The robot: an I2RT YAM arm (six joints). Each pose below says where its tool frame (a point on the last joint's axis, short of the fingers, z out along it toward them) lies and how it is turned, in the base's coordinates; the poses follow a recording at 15 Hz.
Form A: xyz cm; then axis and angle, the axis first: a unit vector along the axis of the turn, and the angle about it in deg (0 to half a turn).
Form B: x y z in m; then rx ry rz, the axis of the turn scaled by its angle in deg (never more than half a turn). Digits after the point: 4 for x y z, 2 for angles.
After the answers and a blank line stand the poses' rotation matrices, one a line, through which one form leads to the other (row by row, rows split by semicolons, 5 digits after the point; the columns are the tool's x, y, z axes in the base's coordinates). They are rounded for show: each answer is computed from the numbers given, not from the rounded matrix.
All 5 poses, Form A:
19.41 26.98 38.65 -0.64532 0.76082 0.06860 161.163
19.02 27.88 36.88 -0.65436 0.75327 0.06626 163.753
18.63 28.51 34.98 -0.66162 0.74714 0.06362 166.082
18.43 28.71 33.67 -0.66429 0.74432 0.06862 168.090
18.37 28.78 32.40 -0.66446 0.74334 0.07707 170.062
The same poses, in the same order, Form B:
0.1941 0.2698 0.3865 -104.00 122.62 11.06
0.1902 0.2788 0.3688 -107.15 123.35 10.85
0.1863 0.2851 0.3498 -109.88 124.09 10.57
0.1843 0.2871 0.3367 -111.66 125.11 11.53
0.1837 0.2878 0.3240 -113.00 126.41 13.11

-0.13586 -0.97781 0.15948; -0.93351 0.18026 0.30995; -0.33182 -0.10677 -0.93728
-0.12078 -0.98468 0.12576; -0.94760 0.15211 0.28091; -0.29573 -0.08525 -0.95146
-0.10802 -0.98943 0.09676; -0.95882 0.12940 0.25281; -0.26266 -0.06547 -0.96266
-0.10541 -0.99240 0.06342; -0.96408 0.11762 0.23814; -0.24379 -0.03604 -0.96916
-0.10861 -0.99373 0.02664; -0.96713 0.11182 0.22839; -0.22994 -0.00096 -0.97320

